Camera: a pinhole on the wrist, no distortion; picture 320 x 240 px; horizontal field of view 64.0 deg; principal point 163.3 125.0 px. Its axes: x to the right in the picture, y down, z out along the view. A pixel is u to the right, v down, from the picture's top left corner.
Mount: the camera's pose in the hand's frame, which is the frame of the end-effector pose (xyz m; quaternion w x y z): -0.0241 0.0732 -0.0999 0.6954 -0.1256 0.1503 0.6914
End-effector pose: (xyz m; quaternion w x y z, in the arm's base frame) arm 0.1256 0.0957 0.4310 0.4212 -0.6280 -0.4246 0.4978
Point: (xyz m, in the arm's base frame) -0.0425 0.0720 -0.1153
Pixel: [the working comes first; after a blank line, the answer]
In the camera's frame: 0.2694 -0.1067 0.4884

304.5 69.1
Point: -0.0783 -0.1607 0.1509
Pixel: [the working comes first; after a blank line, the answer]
In the camera's frame: 0.1043 0.1879 0.3776

outside the picture
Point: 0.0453 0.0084 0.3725
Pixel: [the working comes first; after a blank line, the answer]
In the camera's frame: -0.0699 0.0608 0.1620

52.9 221.1
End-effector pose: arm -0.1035 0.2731 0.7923 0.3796 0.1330 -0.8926 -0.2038
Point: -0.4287 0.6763 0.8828
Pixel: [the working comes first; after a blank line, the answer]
In the camera's frame: 0.1762 -0.1251 0.4967

254.1 60.5
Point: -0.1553 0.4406 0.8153
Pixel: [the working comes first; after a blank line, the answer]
In the camera's frame: 0.0186 -0.0011 0.1890

188.4 123.5
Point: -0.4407 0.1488 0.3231
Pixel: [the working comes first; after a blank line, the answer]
In the camera's frame: -0.5777 0.0072 0.4199

outside the picture
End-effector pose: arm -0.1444 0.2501 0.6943 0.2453 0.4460 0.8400 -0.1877
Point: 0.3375 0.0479 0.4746
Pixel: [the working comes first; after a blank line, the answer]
In the camera's frame: 0.0348 0.2332 0.5515

179.5 233.3
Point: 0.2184 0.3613 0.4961
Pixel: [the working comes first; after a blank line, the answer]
In the camera's frame: 0.1758 -0.0238 0.3875

279.5 109.3
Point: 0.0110 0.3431 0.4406
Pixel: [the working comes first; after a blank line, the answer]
In the camera's frame: 0.0089 -0.1459 0.3269

170.3 10.7
